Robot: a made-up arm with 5 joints. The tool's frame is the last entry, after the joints.
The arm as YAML. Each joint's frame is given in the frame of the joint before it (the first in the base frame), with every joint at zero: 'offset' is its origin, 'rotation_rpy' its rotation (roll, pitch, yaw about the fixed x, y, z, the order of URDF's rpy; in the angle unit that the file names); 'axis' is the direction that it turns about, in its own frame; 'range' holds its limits. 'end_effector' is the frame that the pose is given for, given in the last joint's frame.
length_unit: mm
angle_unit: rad
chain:
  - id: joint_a
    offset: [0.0, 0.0, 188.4]
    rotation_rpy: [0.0, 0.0, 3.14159]
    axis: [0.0, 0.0, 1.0]
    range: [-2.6, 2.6]
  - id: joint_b
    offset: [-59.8, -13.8, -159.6]
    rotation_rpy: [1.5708, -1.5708, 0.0]
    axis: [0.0, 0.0, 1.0]
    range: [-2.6, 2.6]
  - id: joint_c
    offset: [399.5, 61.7, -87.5]
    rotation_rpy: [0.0, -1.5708, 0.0]
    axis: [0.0, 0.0, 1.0]
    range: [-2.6, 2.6]
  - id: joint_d
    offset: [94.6, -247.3, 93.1]
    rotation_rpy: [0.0, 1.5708, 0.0]
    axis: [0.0, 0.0, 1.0]
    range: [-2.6, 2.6]
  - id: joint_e
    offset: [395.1, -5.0, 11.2]
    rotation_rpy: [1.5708, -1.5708, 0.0]
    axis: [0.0, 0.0, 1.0]
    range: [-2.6, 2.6]
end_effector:
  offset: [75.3, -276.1, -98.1]
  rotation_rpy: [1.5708, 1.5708, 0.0]
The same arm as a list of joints. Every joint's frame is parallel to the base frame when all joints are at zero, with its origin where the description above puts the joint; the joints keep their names.
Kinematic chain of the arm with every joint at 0, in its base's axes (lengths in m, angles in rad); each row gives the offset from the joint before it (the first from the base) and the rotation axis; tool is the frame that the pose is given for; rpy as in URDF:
joint_a: xyz 0 0 0.1884 axis +z
joint_b: xyz 0.0598 0.0138 -0.1596 axis +y
joint_c: xyz 0.0617 -0.0875 0.3995 axis -z
joint_d: xyz -0.2473 0.0946 -0.0931 axis +y
joint_e: xyz -0.005 0.0112 0.3951 axis -x
tool: xyz 0.0981 0.0753 0.2761 rpy 0 0 0
Joint limits (rad, base to tool): -2.6..2.6 -2.6..2.6 -2.6..2.6 -2.6..2.6 -2.6..2.6

